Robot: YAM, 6 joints.
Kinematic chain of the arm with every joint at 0, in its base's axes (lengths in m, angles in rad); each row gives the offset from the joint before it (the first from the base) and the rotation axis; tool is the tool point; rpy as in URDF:
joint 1: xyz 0 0 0.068 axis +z
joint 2: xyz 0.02 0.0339 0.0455 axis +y
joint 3: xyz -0.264 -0.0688 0 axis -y
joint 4: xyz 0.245 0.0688 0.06 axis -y
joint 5: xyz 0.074 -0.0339 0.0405 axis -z
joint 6: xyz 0.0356 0 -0.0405 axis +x
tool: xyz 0 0 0 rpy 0 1.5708 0
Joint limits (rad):
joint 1: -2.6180..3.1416
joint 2: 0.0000..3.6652
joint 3: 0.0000..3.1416
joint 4: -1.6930..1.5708
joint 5: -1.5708..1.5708
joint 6: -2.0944..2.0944
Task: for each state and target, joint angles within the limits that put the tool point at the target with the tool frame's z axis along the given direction. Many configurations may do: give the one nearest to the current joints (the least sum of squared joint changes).
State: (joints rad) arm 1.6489 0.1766 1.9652 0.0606 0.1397 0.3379
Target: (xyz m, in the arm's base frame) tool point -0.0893 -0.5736 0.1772 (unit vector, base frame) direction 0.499 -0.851 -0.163
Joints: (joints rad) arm 1.3762 0.0018 2.5595 0.8011 0.7131 0.3379
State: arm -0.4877 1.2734 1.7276 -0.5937 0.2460 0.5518
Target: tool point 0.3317 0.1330 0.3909 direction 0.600 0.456 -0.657
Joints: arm 0.3599 1.6474 1.7610 -0.8517 -0.2173 0.5518
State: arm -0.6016 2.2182 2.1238 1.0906 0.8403 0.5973
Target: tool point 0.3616 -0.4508 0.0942 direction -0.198 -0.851 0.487
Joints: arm -0.8510 3.0300 2.3068 1.4862 0.7890 0.5973
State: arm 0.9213 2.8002 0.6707 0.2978 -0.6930 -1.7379
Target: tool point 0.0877 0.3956 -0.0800 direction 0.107 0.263 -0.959
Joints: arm 1.3569 2.6237 1.3319 0.0049 0.0487 -1.7379
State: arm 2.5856 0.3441 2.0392 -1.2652 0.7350 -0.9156
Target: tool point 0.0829 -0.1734 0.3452 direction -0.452 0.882 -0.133
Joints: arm 2.0210 0.0020 1.5598 -1.6912 -0.0231 -0.9156
